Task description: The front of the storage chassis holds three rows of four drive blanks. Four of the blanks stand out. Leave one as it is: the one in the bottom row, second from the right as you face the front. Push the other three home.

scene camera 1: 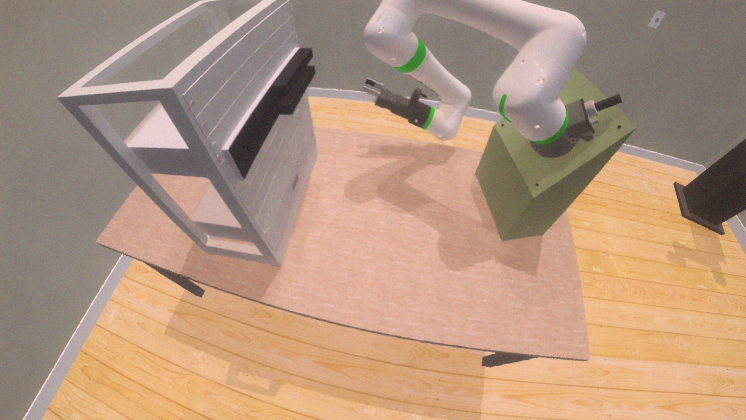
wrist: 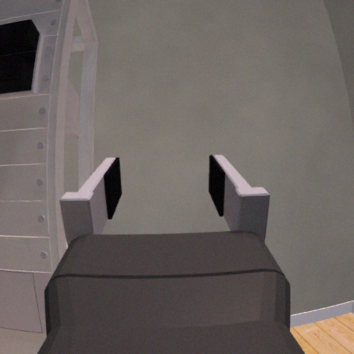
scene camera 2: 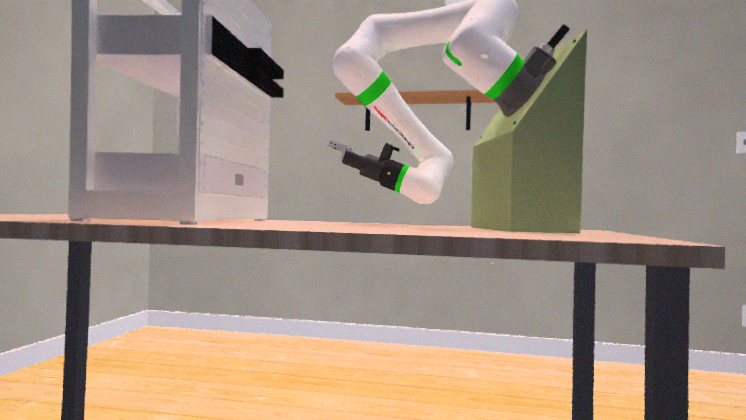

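Pixels of known places: gripper, between the fingertips: [scene camera 1: 364,84] [scene camera 2: 331,143]; arm's base, origin of its link: [scene camera 1: 554,133] [scene camera 2: 525,94].
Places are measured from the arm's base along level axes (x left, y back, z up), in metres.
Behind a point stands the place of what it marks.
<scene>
The black storage chassis [scene camera 1: 255,139] @[x 0.459, y -0.616, z 0.056 m] [scene camera 2: 227,43] @[x 0.462, y -0.616, z 0.075 m] is mounted in the upper part of a grey rack [scene camera 1: 223,182] @[x 0.579, y -0.596, z 0.050 m] [scene camera 2: 188,130] @[x 0.584, y -0.607, z -0.154 m] [wrist: 56,150]. At the chassis front's far end, an upper black block [scene camera 1: 293,73] @[x 0.262, y -0.658, z 0.106 m] [scene camera 2: 265,62] @[x 0.276, y -0.653, z 0.083 m] and a lower black block [scene camera 1: 302,91] @[x 0.239, y -0.661, z 0.038 m] [scene camera 2: 271,87] @[x 0.229, y -0.668, z 0.026 m] stand out; single blanks and their rows cannot be told apart. Black chassis parts [wrist: 17,60] show at the wrist view's upper left edge. My gripper [scene camera 1: 368,86] @[x -0.068, y -0.648, z -0.097 m] [scene camera 2: 332,144] @[x -0.068, y -0.648, z -0.097 m] [wrist: 164,174] is open and empty, in the air in front of the rack, apart from it and lower than the chassis.
Light blanking panels [wrist: 22,182] fill the rack front below the chassis. The arm stands on a green pedestal [scene camera 1: 501,193] @[x 0.055, y -0.063, z -0.251 m] [scene camera 2: 545,177] @[x 0.106, y 0.074, z -0.228 m] across the table [scene camera 1: 365,271] @[x 0.458, y -0.354, z -0.362 m] [scene camera 2: 365,252] @[x 0.580, y -0.158, z -0.396 m]. A wooden wall shelf [scene camera 2: 417,97] is behind the arm.
</scene>
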